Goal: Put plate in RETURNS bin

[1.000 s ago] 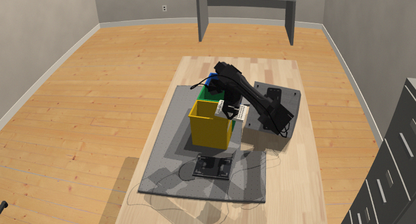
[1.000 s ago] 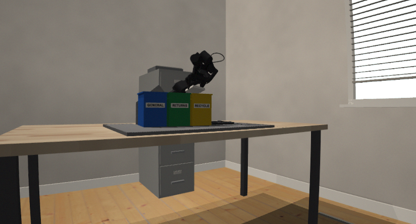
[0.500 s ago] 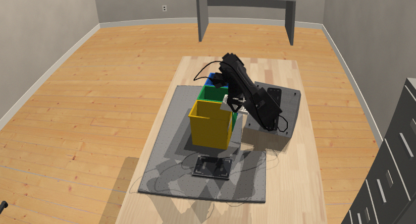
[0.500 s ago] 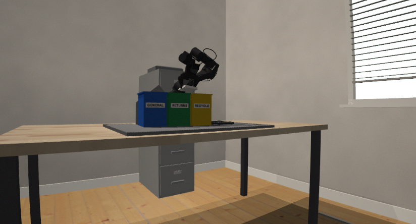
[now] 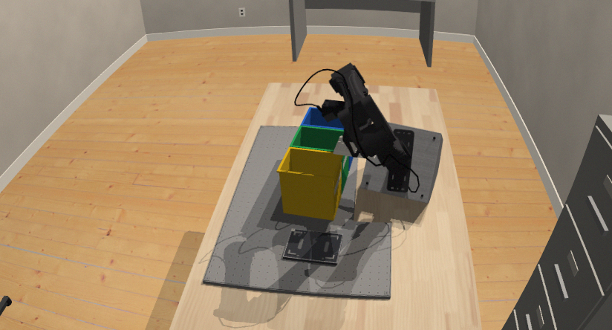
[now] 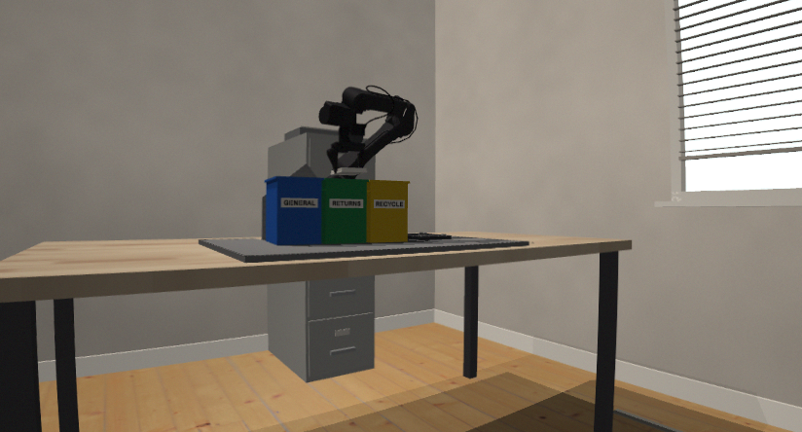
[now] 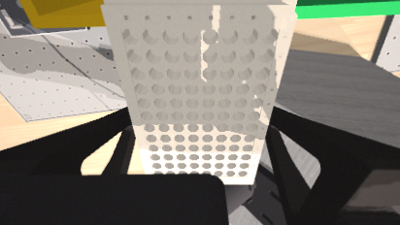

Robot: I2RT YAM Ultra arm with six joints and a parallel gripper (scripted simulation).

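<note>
Right now the green returns bin is 140 mm ahead of my hand, 130 mm below it and 70 mm to the right of it. The rest, counted from my hand: white 96-well plate right at my hand; blue general bin 200 mm to the right, 160 mm ahead, 130 mm below; yellow recycle bin 130 mm below, 130 mm ahead, 60 mm to the left.
</note>
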